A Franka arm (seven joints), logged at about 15 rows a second.
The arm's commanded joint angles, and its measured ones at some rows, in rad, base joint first. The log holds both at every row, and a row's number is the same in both.
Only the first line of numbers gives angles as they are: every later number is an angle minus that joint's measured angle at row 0.
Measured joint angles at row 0: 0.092 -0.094 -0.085 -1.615 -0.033 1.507 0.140
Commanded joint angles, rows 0 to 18: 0.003 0.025 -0.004 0.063 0.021 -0.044 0.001; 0.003 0.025 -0.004 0.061 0.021 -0.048 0.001; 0.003 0.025 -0.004 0.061 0.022 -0.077 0.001; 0.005 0.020 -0.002 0.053 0.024 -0.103 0.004; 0.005 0.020 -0.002 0.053 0.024 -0.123 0.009; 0.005 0.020 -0.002 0.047 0.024 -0.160 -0.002; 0.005 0.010 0.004 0.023 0.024 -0.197 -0.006; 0.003 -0.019 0.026 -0.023 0.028 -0.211 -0.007; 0.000 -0.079 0.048 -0.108 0.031 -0.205 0.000; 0.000 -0.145 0.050 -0.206 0.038 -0.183 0.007; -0.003 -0.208 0.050 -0.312 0.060 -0.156 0.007; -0.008 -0.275 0.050 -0.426 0.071 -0.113 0.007; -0.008 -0.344 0.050 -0.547 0.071 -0.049 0.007; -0.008 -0.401 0.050 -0.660 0.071 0.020 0.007; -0.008 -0.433 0.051 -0.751 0.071 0.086 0.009; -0.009 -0.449 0.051 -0.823 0.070 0.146 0.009; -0.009 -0.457 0.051 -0.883 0.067 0.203 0.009; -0.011 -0.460 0.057 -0.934 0.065 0.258 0.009; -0.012 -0.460 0.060 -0.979 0.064 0.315 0.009
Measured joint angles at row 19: -0.003 -0.399 0.051 -0.804 0.048 0.161 -0.001
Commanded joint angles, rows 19 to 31: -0.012 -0.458 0.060 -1.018 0.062 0.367 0.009; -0.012 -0.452 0.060 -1.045 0.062 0.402 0.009; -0.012 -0.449 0.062 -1.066 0.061 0.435 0.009; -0.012 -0.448 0.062 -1.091 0.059 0.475 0.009; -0.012 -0.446 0.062 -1.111 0.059 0.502 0.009; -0.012 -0.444 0.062 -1.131 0.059 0.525 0.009; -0.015 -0.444 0.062 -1.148 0.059 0.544 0.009; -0.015 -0.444 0.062 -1.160 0.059 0.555 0.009; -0.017 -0.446 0.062 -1.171 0.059 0.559 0.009; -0.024 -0.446 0.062 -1.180 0.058 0.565 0.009; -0.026 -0.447 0.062 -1.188 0.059 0.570 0.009; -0.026 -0.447 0.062 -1.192 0.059 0.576 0.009; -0.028 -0.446 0.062 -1.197 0.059 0.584 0.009
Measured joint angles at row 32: -0.013 -0.422 0.053 -1.161 0.048 0.547 -0.001
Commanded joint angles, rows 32 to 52: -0.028 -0.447 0.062 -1.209 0.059 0.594 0.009; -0.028 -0.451 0.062 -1.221 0.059 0.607 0.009; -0.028 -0.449 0.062 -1.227 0.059 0.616 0.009; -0.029 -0.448 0.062 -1.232 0.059 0.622 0.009; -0.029 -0.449 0.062 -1.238 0.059 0.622 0.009; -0.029 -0.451 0.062 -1.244 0.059 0.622 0.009; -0.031 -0.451 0.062 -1.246 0.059 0.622 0.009; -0.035 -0.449 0.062 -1.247 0.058 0.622 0.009; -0.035 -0.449 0.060 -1.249 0.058 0.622 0.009; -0.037 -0.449 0.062 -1.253 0.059 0.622 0.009; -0.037 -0.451 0.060 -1.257 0.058 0.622 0.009; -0.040 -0.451 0.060 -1.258 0.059 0.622 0.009; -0.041 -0.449 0.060 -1.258 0.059 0.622 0.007; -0.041 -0.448 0.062 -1.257 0.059 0.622 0.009; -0.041 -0.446 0.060 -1.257 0.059 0.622 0.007; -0.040 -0.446 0.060 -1.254 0.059 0.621 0.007; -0.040 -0.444 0.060 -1.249 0.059 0.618 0.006; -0.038 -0.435 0.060 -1.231 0.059 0.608 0.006; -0.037 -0.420 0.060 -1.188 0.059 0.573 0.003; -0.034 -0.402 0.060 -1.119 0.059 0.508 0.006; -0.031 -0.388 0.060 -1.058 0.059 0.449 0.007
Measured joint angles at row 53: -0.033 -0.414 0.054 -1.182 0.048 0.563 0.000
